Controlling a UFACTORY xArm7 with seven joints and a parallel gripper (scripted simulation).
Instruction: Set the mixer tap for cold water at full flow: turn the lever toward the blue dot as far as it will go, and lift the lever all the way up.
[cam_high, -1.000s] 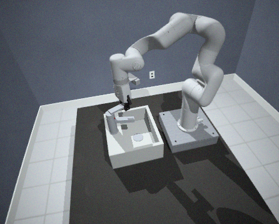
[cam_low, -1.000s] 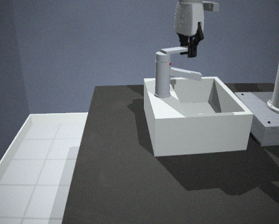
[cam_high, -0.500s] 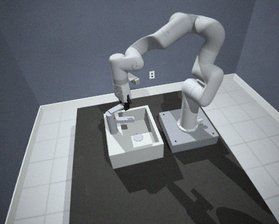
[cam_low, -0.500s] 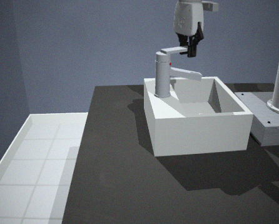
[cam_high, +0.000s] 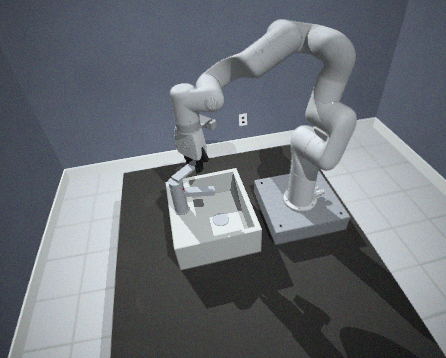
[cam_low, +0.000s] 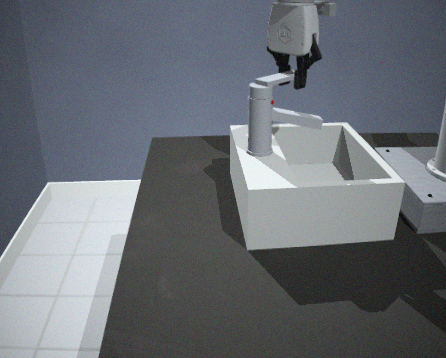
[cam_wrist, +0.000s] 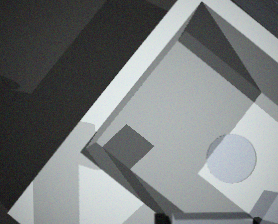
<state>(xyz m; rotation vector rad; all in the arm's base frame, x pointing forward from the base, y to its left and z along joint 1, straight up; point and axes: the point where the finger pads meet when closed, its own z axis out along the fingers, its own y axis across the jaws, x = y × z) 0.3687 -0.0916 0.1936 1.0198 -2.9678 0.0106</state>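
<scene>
Now: hand 50 mm short of the grey mixer tap, 40 mm to the right of it and 40 mm above it. Also, from my hand: white sink basin: 230 mm below, 60 mm to the left, 40 mm behind; flat lever: 30 mm ahead, 20 mm to the left.
</scene>
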